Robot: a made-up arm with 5 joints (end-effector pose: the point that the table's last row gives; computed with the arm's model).
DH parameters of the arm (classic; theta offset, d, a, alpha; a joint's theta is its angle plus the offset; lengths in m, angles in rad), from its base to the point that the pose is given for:
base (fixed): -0.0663 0 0.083 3.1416
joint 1: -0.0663 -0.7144 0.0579 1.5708
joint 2: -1.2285 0 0.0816 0
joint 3: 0.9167 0 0.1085 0
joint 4: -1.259 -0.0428 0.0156 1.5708
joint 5: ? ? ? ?
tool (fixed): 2.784 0.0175 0 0
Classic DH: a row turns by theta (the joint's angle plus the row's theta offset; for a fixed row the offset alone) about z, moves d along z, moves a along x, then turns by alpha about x.
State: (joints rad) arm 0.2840 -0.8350 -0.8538 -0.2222 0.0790
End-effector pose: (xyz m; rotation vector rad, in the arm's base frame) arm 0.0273 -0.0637 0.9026 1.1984 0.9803 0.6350
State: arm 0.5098 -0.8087 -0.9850 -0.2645 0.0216
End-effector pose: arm 0.0080 -0.0448 0.8972 1.1453 0.7790 0.5242
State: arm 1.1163 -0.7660 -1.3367 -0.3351 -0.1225
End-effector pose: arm -0.0103 0.0286 0.8748 0.9049 0.3787 0.0869
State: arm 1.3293 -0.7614 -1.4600 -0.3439 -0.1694
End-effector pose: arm -0.0022 0.0561 0.8639 0.8041 0.2884 -0.1032
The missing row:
joint 5: -1.4389 -0.0251 0.0257 1.294
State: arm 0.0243 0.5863 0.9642 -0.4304 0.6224
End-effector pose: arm 0.2673 -0.0831 0.6515 -0.7676 -1.7655 1.6220
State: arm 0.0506 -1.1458 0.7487 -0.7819 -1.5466
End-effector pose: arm 0.1819 -0.0407 0.8557 0.1723 2.5194 1.8331
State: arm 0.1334 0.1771 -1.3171 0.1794 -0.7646
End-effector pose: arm 0.2082 -0.0764 0.9021 1.2035 2.3433 1.0994
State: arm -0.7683 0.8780 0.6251 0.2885 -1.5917
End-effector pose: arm 0.2171 0.0840 0.6244 -1.1574 -0.5898 0.5891
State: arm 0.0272 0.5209 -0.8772 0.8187 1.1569
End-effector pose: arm 0.3201 -0.0781 0.8575 1.1504 1.8947 -1.9493
